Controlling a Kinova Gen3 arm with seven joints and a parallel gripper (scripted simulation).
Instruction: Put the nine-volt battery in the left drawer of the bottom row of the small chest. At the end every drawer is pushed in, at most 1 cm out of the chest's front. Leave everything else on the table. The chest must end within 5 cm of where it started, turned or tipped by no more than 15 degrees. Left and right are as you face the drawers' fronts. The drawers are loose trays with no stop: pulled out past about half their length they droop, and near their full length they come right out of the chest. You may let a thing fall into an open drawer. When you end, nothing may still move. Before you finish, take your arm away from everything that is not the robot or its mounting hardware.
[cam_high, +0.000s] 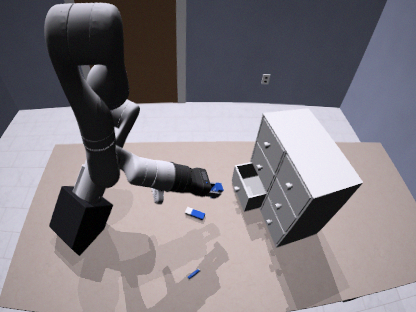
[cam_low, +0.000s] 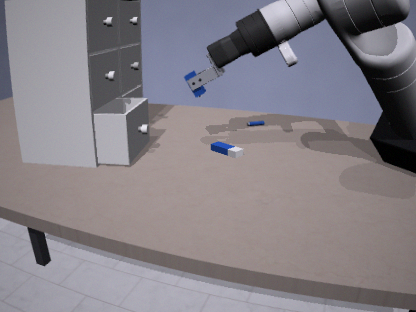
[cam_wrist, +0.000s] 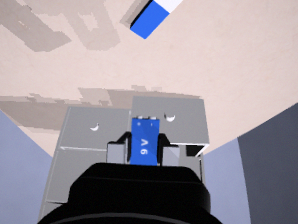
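Right now the blue-and-white block is 140 mm below my hand, 60 mm behind it and 20 mm to the right of it. From my hand the other things lie so: blue stick: 230 mm to the right, 140 mm below; then nine-volt battery: 20 mm below.
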